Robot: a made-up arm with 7 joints.
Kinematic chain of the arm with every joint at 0, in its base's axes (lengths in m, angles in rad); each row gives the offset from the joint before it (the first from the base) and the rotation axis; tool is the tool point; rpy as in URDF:
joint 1: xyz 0 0 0.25 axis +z
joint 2: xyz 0 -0.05 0.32 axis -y
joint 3: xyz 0 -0.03 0.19 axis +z
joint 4: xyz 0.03 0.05 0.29 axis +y
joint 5: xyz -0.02 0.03 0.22 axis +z
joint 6: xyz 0 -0.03 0.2 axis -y
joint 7: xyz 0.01 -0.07 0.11 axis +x
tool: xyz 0 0 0 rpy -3.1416 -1.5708 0
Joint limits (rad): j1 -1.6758..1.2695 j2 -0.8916..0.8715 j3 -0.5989..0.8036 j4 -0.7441..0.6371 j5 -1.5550..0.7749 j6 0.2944..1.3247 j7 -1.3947..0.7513
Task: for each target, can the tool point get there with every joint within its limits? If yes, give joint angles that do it. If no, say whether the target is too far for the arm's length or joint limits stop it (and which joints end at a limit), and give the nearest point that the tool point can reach.
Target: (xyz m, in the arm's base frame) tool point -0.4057 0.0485 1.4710
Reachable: yes | joints -0.1046 0.5548 0.5697 0.4719 -0.2737 0.8180 0.1624
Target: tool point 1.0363 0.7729 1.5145
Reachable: no: too far | nearest point 0.6655 0.4964 1.1766 | short by 0.573 m
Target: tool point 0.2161 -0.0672 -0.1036
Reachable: no: joint limits stop it (at a limit: joint 1, joint 2, joint 4, joint 6) | nearest point -0.0521 -0.8136 0.7224 | short by 1.145 m
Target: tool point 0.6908 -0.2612 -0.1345
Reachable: no: joint limits stop it (at a limit: joint 2, joint 4, joint 5, joint 6) | nearest point 0.8645 -0.3269 0.8365 | short by 0.989 m
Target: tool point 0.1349 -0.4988 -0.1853
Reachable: no: joint limits stop it (at a limit: joint 1, joint 2, joint 4, joint 6) | nearest point -0.0726 -0.8127 0.7172 | short by 0.978 m
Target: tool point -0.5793 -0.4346 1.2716
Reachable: yes | joints 0.6706 0.7172 -0.0078 0.0227 -1.3415 0.4875 0.3999
